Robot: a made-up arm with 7 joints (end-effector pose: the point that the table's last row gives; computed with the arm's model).
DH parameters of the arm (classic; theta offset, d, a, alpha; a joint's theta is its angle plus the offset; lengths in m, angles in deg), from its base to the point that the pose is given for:
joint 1: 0 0.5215 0 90
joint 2: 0 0.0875 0 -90
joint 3: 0 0.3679 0.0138 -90
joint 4: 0 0.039 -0.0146 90
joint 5: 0 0.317 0 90
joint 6: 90 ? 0.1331 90
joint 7: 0 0.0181 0 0
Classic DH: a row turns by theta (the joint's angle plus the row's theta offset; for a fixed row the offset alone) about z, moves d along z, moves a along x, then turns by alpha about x.
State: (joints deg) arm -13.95 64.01 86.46 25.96 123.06 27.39 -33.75
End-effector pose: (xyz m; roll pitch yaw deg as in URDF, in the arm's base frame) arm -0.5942 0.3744 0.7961 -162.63 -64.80 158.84
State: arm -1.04 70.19 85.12 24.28 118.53 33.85 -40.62
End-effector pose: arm -0.6785 0.2263 0.7495 169.35 -61.61 -164.43
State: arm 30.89 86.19 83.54 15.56 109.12 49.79 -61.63
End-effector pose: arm -0.7080 -0.2425 0.6059 133.14 -36.17 -92.85
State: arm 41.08 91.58 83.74 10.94 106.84 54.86 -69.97
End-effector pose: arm -0.6431 -0.3979 0.5458 129.61 -26.34 -72.69
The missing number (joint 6, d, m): 0.1158
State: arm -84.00 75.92 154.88 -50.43 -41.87 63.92 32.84
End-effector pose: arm -0.3203 0.3513 0.9787 19.67 -37.57 -119.58
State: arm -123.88 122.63 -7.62 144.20 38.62 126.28 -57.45
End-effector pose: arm -0.0590 0.3366 0.5672 -29.10 -3.52 37.66
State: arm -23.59 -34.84 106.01 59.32 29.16 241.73 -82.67
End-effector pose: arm 0.2184 0.1143 0.8670 -120.54 -45.49 -158.93
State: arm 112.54 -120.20 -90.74 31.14 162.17 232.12 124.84
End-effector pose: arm -0.0151 0.4517 0.0704 39.82 31.42 -2.66
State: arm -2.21 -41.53 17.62 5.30 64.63 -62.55 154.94
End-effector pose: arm 0.5892 0.0464 0.9572 139.87 29.72 -97.01
